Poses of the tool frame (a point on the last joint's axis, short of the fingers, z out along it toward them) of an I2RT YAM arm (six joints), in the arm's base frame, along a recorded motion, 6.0 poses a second.
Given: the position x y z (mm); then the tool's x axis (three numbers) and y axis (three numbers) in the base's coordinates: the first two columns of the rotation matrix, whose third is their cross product.
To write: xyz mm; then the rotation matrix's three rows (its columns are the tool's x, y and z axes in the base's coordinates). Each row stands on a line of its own. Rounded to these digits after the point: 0 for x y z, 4 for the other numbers.
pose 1, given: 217 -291 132 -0.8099 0.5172 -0.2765 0.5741 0.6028 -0.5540
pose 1, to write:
217 -291 132
-0.8099 0.5741 -0.1199
0.5172 0.6028 -0.6074
-0.2765 -0.5540 -0.7851

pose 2, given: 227 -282 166 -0.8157 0.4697 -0.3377 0.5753 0.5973 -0.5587
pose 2, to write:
227 -282 166
-0.8157 0.5753 -0.0607
0.4697 0.5973 -0.6500
-0.3377 -0.5587 -0.7574

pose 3, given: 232 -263 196 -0.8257 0.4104 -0.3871 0.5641 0.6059 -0.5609
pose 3, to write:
232 -263 196
-0.8257 0.5641 0.0044
0.4104 0.6059 -0.6815
-0.3871 -0.5609 -0.7318

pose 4, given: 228 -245 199 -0.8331 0.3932 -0.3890 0.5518 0.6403 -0.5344
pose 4, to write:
228 -245 199
-0.8331 0.5518 0.0390
0.3932 0.6403 -0.6599
-0.3890 -0.5344 -0.7504

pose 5, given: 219 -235 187 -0.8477 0.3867 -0.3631 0.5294 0.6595 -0.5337
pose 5, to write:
219 -235 187
-0.8477 0.5294 0.0331
0.3867 0.6595 -0.6446
-0.3631 -0.5337 -0.7638

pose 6, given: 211 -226 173 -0.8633 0.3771 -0.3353 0.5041 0.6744 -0.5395
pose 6, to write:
211 -226 173
-0.8633 0.5041 0.0227
0.3771 0.6744 -0.6348
-0.3353 -0.5395 -0.7723

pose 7, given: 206 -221 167 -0.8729 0.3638 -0.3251 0.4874 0.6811 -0.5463
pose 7, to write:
206 -221 167
-0.8729 0.4874 0.0227
0.3638 0.6811 -0.6353
-0.3251 -0.5463 -0.7718

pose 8, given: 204 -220 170 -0.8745 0.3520 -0.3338 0.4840 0.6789 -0.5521
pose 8, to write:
204 -220 170
-0.8745 0.4840 0.0323
0.3520 0.6789 -0.6444
-0.3338 -0.5521 -0.7641

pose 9, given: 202 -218 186 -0.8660 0.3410 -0.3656 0.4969 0.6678 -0.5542
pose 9, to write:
202 -218 186
-0.8660 0.4969 0.0552
0.3410 0.6678 -0.6616
-0.3656 -0.5542 -0.7478

